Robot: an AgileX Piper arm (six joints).
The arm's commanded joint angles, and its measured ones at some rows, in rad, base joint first. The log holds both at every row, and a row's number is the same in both.
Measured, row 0: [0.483, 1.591, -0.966, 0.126, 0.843, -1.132]
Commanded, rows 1 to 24: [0.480, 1.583, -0.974, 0.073, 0.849, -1.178]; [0.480, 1.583, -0.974, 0.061, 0.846, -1.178]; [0.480, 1.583, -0.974, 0.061, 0.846, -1.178]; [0.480, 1.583, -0.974, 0.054, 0.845, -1.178]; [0.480, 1.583, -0.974, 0.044, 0.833, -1.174]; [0.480, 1.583, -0.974, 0.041, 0.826, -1.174]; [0.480, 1.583, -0.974, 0.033, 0.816, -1.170]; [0.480, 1.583, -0.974, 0.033, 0.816, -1.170]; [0.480, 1.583, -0.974, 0.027, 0.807, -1.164]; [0.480, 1.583, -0.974, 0.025, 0.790, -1.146]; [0.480, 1.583, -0.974, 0.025, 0.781, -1.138]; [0.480, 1.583, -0.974, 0.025, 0.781, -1.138]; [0.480, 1.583, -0.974, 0.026, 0.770, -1.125]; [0.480, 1.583, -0.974, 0.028, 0.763, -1.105]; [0.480, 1.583, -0.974, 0.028, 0.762, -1.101]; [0.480, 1.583, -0.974, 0.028, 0.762, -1.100]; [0.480, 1.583, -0.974, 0.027, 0.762, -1.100]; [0.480, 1.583, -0.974, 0.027, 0.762, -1.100]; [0.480, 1.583, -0.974, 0.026, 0.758, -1.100]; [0.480, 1.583, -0.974, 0.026, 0.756, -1.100]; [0.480, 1.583, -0.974, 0.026, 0.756, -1.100]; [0.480, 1.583, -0.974, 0.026, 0.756, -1.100]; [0.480, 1.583, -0.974, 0.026, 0.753, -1.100]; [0.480, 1.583, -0.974, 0.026, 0.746, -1.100]
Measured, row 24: [0.483, 1.591, -0.966, 0.028, 0.754, -1.112]
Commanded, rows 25 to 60: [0.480, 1.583, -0.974, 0.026, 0.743, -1.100]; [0.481, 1.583, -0.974, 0.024, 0.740, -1.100]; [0.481, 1.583, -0.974, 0.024, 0.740, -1.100]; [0.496, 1.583, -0.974, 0.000, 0.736, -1.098]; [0.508, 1.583, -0.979, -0.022, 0.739, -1.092]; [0.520, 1.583, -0.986, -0.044, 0.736, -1.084]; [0.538, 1.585, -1.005, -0.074, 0.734, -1.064]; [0.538, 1.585, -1.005, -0.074, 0.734, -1.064]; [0.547, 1.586, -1.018, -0.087, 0.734, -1.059]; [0.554, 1.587, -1.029, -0.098, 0.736, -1.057]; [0.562, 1.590, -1.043, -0.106, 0.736, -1.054]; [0.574, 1.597, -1.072, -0.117, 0.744, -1.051]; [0.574, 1.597, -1.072, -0.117, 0.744, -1.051]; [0.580, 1.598, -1.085, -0.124, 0.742, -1.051]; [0.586, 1.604, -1.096, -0.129, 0.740, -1.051]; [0.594, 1.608, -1.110, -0.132, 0.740, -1.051]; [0.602, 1.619, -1.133, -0.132, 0.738, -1.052]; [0.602, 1.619, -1.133, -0.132, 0.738, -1.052]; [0.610, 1.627, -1.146, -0.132, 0.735, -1.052]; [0.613, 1.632, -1.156, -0.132, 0.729, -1.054]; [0.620, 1.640, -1.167, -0.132, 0.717, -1.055]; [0.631, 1.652, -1.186, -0.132, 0.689, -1.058]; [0.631, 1.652, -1.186, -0.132, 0.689, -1.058]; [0.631, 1.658, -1.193, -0.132, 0.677, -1.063]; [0.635, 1.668, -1.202, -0.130, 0.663, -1.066]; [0.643, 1.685, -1.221, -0.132, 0.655, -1.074]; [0.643, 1.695, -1.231, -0.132, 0.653, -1.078]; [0.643, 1.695, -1.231, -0.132, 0.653, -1.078]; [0.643, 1.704, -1.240, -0.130, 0.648, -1.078]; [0.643, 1.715, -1.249, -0.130, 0.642, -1.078]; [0.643, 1.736, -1.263, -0.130, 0.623, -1.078]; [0.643, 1.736, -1.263, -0.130, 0.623, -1.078]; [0.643, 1.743, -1.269, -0.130, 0.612, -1.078]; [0.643, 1.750, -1.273, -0.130, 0.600, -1.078]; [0.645, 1.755, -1.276, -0.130, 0.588, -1.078]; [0.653, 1.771, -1.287, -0.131, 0.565, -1.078]
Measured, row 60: [0.641, 1.754, -1.269, -0.131, 0.599, -1.071]
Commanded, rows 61 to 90: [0.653, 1.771, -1.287, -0.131, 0.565, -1.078]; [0.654, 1.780, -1.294, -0.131, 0.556, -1.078]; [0.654, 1.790, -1.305, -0.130, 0.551, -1.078]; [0.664, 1.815, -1.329, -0.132, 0.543, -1.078]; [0.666, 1.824, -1.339, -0.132, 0.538, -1.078]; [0.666, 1.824, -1.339, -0.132, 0.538, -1.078]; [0.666, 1.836, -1.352, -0.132, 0.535, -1.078]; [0.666, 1.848, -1.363, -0.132, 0.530, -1.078]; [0.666, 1.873, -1.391, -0.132, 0.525, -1.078]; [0.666, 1.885, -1.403, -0.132, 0.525, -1.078]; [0.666, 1.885, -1.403, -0.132, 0.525, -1.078]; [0.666, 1.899, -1.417, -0.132, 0.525, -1.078]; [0.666, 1.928, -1.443, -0.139, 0.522, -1.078]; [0.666, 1.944, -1.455, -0.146, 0.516, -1.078]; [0.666, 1.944, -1.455, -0.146, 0.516, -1.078]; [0.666, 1.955, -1.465, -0.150, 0.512, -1.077]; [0.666, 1.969, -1.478, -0.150, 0.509, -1.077]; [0.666, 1.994, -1.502, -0.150, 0.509, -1.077]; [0.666, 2.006, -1.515, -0.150, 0.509, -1.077]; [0.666, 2.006, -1.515, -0.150, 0.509, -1.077]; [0.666, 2.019, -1.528, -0.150, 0.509, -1.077]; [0.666, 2.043, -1.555, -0.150, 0.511, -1.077]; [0.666, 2.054, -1.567, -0.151, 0.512, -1.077]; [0.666, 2.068, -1.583, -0.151, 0.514, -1.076]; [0.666, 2.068, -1.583, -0.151, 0.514, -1.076]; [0.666, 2.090, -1.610, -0.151, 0.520, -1.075]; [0.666, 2.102, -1.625, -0.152, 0.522, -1.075]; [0.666, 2.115, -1.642, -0.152, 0.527, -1.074]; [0.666, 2.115, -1.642, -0.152, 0.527, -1.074]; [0.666, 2.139, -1.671, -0.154, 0.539, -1.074]
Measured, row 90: [0.661, 2.111, -1.634, -0.146, 0.522, -1.071]
